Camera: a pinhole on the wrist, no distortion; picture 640 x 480 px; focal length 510.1 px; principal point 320.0 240.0 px. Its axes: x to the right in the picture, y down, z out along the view. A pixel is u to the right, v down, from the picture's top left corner.
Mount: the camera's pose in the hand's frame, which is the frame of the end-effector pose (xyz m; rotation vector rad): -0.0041 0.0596 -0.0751 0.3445 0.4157 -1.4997
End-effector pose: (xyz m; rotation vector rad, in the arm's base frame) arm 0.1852 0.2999 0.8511 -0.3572 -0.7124 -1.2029
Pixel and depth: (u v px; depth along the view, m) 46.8 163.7 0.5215
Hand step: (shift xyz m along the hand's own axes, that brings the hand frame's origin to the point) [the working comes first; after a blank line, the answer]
In the camera's frame: -0.2793 -0.0780 0.5215

-0.0614 0.0590 0.5188
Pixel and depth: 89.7 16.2 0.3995
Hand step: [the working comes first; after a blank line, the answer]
In the camera's frame: -0.1804 -0.1753 0.3995

-0.1625 0.0241 0.3682
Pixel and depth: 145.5 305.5 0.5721
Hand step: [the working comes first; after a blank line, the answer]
In the camera's frame: -0.1957 0.0735 0.5721

0.0945 -0.0314 0.5190
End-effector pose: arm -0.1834 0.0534 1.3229 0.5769 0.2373 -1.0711
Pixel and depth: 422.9 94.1 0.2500
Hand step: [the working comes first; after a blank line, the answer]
In the camera's frame: 0.0504 -0.0715 0.2500

-0.0611 -0.1050 0.1244
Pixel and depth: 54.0 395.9 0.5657
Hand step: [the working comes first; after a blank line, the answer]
In the camera's frame: -0.2950 0.1729 0.5657

0.1910 0.0638 0.5564
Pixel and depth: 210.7 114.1 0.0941
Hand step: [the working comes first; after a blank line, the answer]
In the camera's frame: -0.0202 -0.0232 0.0941

-0.0228 0.0324 0.0182
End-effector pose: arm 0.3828 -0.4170 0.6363 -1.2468 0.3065 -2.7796
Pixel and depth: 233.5 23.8 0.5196
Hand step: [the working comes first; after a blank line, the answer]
In the camera's frame: -0.0881 -0.2202 0.5196

-0.1988 -0.1156 0.4325
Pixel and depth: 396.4 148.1 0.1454
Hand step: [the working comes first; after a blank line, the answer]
In the camera's frame: 0.0218 -0.0262 0.1454

-0.0221 -0.0288 0.0439
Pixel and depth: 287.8 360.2 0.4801
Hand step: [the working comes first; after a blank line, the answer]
In the camera's frame: -0.0303 0.1131 0.4801

0.1334 -0.1327 0.3589
